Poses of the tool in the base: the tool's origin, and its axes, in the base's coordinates. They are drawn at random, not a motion.
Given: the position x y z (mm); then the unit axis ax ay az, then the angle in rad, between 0 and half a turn.
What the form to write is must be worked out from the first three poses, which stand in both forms.
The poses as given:
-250, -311, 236, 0.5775, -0.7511, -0.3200, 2.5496
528, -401, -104, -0.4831, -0.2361, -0.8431, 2.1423
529, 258, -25, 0.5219, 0.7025, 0.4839, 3.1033
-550, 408, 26, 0.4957, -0.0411, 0.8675, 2.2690
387, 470, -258, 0.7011, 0.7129, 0.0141, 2.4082
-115, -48, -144, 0.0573, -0.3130, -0.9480, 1.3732
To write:
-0.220, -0.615, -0.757, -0.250; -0.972, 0.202, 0.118, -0.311; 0.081, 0.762, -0.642, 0.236; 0, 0, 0, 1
-0.181, 0.885, 0.429, 0.528; -0.533, -0.455, 0.713, -0.401; 0.826, -0.100, 0.554, -0.104; 0, 0, 0, 1
-0.455, 0.714, 0.532, 0.529; 0.751, -0.013, 0.660, 0.258; 0.478, 0.700, -0.531, -0.025; 0, 0, 0, 1
-0.239, -0.698, 0.675, -0.550; 0.631, -0.640, -0.438, 0.408; 0.738, 0.321, 0.594, 0.026; 0, 0, 0, 1
0.114, 0.862, 0.494, 0.387; 0.881, 0.143, -0.452, 0.470; -0.460, 0.487, -0.743, -0.258; 0, 0, 0, 1
0.199, 0.915, -0.351, -0.115; -0.944, 0.275, 0.182, -0.048; 0.263, 0.295, 0.919, -0.144; 0, 0, 0, 1

